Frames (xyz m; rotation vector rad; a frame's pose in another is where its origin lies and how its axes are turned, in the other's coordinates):
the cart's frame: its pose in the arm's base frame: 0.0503 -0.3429 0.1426 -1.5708 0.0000 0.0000
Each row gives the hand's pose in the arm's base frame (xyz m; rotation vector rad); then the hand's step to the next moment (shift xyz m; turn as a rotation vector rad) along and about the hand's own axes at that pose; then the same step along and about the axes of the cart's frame.
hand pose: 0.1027 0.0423 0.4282 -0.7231 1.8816 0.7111
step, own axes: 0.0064 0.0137 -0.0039 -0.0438 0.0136 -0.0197
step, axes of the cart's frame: -0.0146 0.0022 0.0050 -0.0055 -0.0496 0.0022
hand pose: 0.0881 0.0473 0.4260 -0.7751 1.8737 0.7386
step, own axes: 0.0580 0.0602 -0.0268 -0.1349 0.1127 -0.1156
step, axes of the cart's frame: -0.0811 0.0332 0.0052 -0.1005 -0.1846 0.0086
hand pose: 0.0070 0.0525 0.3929 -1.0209 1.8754 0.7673
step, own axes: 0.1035 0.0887 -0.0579 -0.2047 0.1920 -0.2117
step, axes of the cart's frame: -0.1315 0.0549 -0.0404 -0.1847 -0.2991 -0.0061
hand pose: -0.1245 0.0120 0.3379 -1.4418 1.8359 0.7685
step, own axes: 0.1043 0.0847 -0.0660 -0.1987 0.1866 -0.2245
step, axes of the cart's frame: -0.1094 0.0398 -0.0941 -0.1823 -0.3017 -0.0208
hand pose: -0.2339 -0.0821 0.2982 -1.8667 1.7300 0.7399
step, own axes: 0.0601 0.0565 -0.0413 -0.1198 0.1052 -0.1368
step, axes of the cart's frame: -0.0506 0.0098 -0.0765 -0.1025 -0.1829 -0.0129
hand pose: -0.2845 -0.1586 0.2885 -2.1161 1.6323 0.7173
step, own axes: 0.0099 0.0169 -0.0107 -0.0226 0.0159 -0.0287
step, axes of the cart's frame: -0.0126 -0.0029 -0.0182 -0.0150 -0.0368 -0.0031
